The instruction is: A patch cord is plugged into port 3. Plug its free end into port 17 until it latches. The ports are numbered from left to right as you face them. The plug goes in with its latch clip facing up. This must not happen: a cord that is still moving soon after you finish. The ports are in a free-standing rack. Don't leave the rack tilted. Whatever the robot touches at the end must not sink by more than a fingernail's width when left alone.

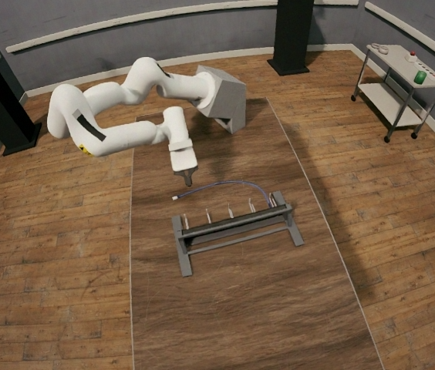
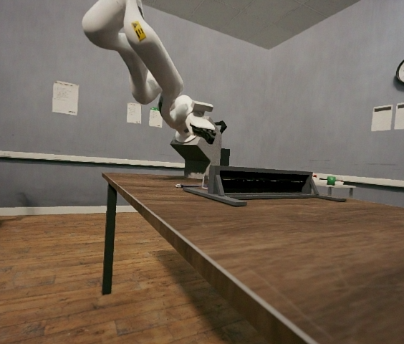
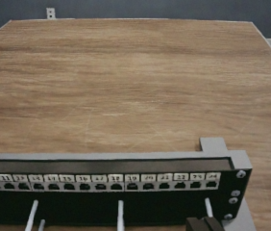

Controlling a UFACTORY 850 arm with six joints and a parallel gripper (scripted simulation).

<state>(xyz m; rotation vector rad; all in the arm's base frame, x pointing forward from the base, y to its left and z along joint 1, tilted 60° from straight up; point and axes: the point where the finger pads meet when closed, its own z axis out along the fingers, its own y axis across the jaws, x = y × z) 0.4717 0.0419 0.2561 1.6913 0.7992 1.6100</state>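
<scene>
Right now the white plug is 190 mm below my hand, 80 mm to the right of it and 80 mm behind it.
</scene>
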